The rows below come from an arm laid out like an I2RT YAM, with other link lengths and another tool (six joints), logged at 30 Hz.
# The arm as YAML. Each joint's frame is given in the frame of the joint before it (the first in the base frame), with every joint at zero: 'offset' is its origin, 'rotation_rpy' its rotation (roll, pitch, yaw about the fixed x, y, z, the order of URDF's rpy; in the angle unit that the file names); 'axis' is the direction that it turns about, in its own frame. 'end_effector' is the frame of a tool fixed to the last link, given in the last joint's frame.
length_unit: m
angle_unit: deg
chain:
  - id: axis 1
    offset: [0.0, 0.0, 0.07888]
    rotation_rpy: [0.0, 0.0, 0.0]
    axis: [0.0, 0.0, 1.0]
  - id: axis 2
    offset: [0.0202, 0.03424, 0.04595]
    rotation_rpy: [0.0, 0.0, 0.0]
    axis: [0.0, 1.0, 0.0]
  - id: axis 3
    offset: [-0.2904, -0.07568, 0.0]
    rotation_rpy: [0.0, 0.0, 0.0]
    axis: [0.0, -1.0, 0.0]
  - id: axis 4
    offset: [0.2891, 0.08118, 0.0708]
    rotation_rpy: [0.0, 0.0, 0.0]
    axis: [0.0, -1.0, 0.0]
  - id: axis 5
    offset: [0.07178, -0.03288, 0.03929]
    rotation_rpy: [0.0, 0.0, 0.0]
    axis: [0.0, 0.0, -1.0]
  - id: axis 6
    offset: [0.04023, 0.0, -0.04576]
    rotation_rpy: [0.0, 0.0, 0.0]
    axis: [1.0, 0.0, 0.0]
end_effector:
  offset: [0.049, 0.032, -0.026]
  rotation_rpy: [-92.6, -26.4, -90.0]
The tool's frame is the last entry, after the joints.
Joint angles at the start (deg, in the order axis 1, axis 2, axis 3, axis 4, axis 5, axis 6):
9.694 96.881 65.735 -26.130 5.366 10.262
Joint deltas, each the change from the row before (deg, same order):
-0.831 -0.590 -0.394 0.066 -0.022 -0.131
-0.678 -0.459 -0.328 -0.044 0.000 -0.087
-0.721 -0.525 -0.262 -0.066 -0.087 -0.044
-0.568 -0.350 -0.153 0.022 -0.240 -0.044
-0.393 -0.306 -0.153 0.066 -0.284 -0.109
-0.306 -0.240 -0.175 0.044 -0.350 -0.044
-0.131 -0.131 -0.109 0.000 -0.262 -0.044
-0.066 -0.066 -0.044 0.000 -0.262 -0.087
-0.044 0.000 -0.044 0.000 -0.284 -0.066
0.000 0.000 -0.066 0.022 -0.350 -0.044
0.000 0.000 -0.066 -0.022 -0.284 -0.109
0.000 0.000 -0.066 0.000 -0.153 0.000
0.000 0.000 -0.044 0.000 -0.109 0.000
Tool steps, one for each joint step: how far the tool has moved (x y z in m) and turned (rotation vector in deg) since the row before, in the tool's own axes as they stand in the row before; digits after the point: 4 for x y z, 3 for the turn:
0.0057 0.0022 -0.0015 0.068 0.439 0.609
0.0045 0.0022 -0.0011 -0.071 0.342 0.503
0.0048 0.0017 -0.0017 0.048 0.308 0.590
0.0036 0.0009 -0.0012 0.148 0.099 0.453
0.0024 0.0006 -0.0012 0.201 -0.020 0.235
0.0015 0.0008 -0.0008 0.136 -0.157 0.211
0.0004 0.0005 -0.0005 0.067 -0.180 0.058
0.0001 0.0002 -0.0004 0.082 -0.209 -0.040
-0.0002 0.0003 0.0000 0.031 -0.260 -0.044
-0.0006 0.0002 0.0000 0.059 -0.345 -0.062
-0.0006 0.0004 0.0000 -0.002 -0.292 -0.127
-0.0004 0.0004 0.0001 -0.018 -0.165 -0.011
-0.0003 0.0002 0.0001 -0.010 -0.117 -0.007

